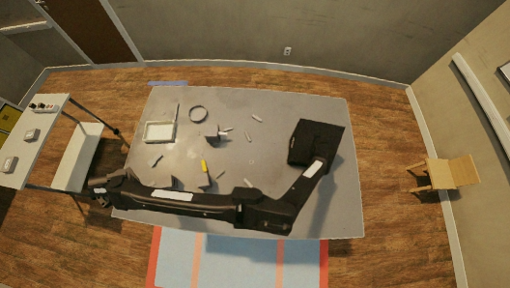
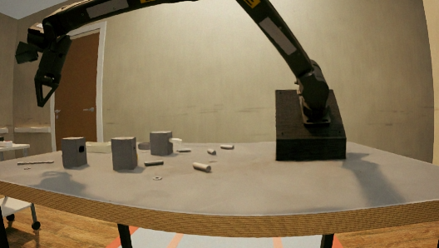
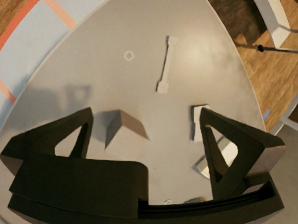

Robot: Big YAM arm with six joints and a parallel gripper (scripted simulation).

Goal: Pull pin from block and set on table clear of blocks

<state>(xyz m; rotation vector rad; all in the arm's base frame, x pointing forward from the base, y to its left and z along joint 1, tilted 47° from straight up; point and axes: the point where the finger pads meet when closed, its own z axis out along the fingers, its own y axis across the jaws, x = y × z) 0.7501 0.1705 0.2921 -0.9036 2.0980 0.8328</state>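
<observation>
My gripper is now 360 mm to the left of the white pin, 260 mm past it and 140 mm above it. From my hand the other things lie so: white tray (340 mm to the right, 180 mm below, 110 mm ahead).
</observation>
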